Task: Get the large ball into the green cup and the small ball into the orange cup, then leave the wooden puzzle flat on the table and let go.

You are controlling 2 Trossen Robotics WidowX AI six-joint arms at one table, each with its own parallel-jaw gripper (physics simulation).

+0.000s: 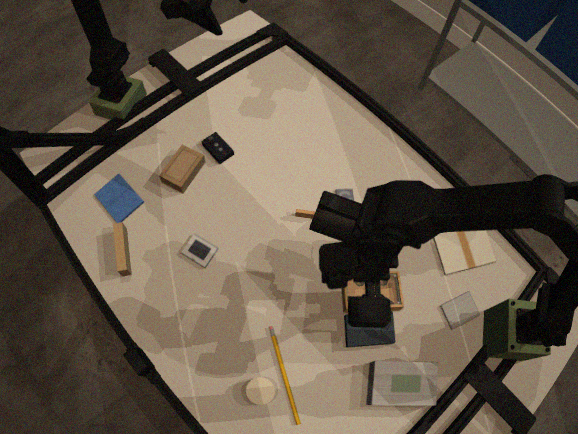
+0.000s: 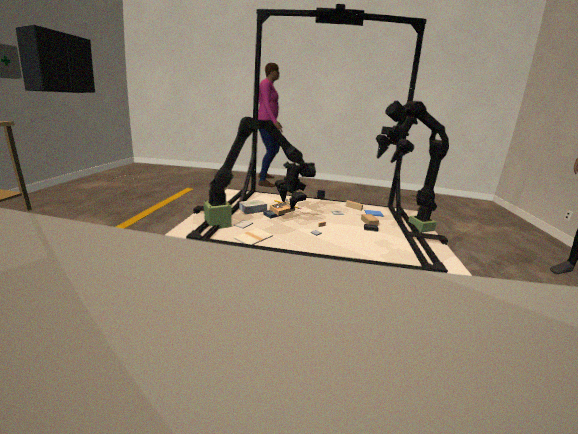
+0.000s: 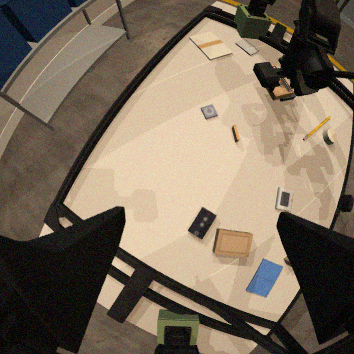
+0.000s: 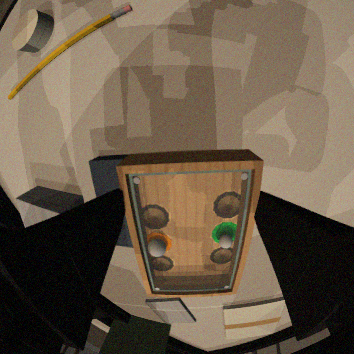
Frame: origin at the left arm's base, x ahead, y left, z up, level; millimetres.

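Where they show: left gripper, fingertip midpoint: [image 1: 232, 17] [image 2: 384, 160] [image 3: 205, 218]; right gripper, fingertip midpoint: [image 1: 355, 291] [image 2: 287, 205] [image 3: 280, 88] [image 4: 190, 198]; left arm's base at its link origin: [image 1: 115, 90] [image 2: 423, 218] [image 3: 176, 335]; right arm's base at its link origin: [image 1: 530, 326] [image 2: 217, 203] [image 3: 254, 11].
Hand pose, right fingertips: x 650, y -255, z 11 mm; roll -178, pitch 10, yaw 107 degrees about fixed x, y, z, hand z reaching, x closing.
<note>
Things, the pixels of their top centre, and the offset from my right fingertips. "*": a spot on its surface instead.
- wooden puzzle at its top centre: [image 4: 188, 257] [image 1: 374, 289] [image 3: 276, 77] [image 2: 282, 204] 29 mm ahead, 11 mm left, 11 mm up
- larger grey ball at its top centre: [image 4: 154, 253] 47 mm ahead, 8 mm right, 1 mm down
- orange cup at a spot on its surface: [image 4: 165, 240] * 29 mm ahead, 4 mm right, 4 mm up
- smaller grey ball at its top centre: [image 4: 225, 245] 28 mm ahead, 34 mm left, 9 mm down
- green cup at a spot on its surface: [image 4: 225, 229] * 11 mm ahead, 25 mm left, 0 mm up
- dark blue block at its top centre: [image 4: 126, 208] [image 1: 370, 328] [image 2: 274, 211] 54 mm ahead, 45 mm right, 44 mm down
- grey book at its top centre: [image 4: 48, 248] [image 1: 406, 383] [image 2: 253, 202] 143 mm ahead, 127 mm right, 22 mm down
- yellow pencil at its top centre: [image 4: 49, 55] [image 1: 284, 375] 64 mm back, 175 mm right, 55 mm down
- round disc at its top centre: [image 4: 23, 28] [image 1: 260, 391] [image 3: 332, 134] 94 mm back, 217 mm right, 36 mm down
- wooden box at its top centre: [image 1: 181, 165] [image 3: 234, 243] [image 2: 370, 217] 404 mm back, 136 mm left, 34 mm down
- black remote at its top centre: [image 1: 217, 145] [image 3: 202, 222] [image 2: 371, 226] 357 mm back, 213 mm left, 46 mm down
- blue pad at its top centre: [image 1: 118, 197] [image 3: 265, 278] [image 2: 373, 212] 511 mm back, 29 mm left, 56 mm down
The wooden puzzle [image 4: 191, 207] [image 1: 394, 291] [image 2: 280, 208] [image 3: 282, 92] is a shallow box under a clear lid with several round cups. My right gripper [image 4: 190, 198] [image 1: 369, 286] [image 2: 289, 195] is shut on its sides and holds it tilted just above the table. The larger grey ball [image 4: 156, 247] sits at the orange cup [image 4: 165, 240]. The smaller grey ball [image 4: 225, 241] sits at the lower rim of the green cup [image 4: 225, 229]. My left gripper [image 3: 205, 218] [image 1: 201, 15] [image 2: 391, 151] is open and empty, high over the far corner of the table.
A dark blue block [image 1: 370, 337] lies under the puzzle. A grey book [image 1: 403, 383], a yellow pencil [image 1: 284, 375] and a round disc [image 1: 260, 390] lie near the front. A wooden box [image 1: 182, 167], a black remote [image 1: 217, 147] and a blue pad [image 1: 118, 198] lie far left. A person [image 2: 268, 116] walks behind.
</note>
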